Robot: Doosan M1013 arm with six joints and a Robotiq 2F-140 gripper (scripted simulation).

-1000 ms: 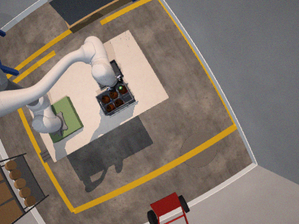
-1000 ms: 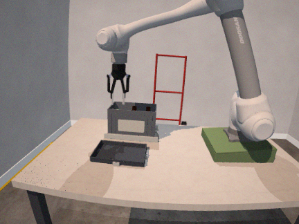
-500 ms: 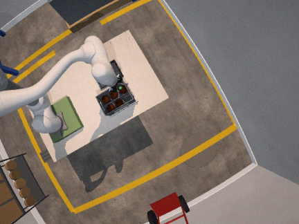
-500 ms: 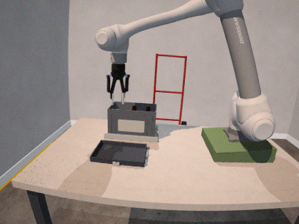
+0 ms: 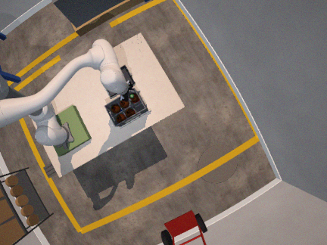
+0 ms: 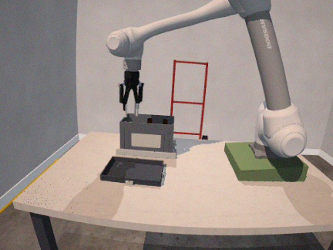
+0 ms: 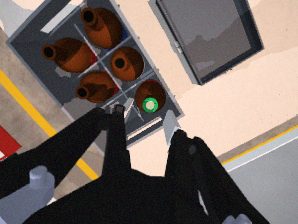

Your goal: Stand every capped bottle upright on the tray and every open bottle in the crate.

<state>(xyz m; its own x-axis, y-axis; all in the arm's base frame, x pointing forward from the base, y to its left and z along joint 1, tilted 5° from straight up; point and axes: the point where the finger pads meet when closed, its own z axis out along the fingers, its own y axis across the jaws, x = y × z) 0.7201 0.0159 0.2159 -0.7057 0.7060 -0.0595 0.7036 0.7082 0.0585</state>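
My gripper is now 140 mm above the bottle. The rest, counted from my hand: dark tray 230 mm to the left, 210 mm below, 80 mm behind; then crate 140 mm below, 80 mm behind, 50 mm to the right.
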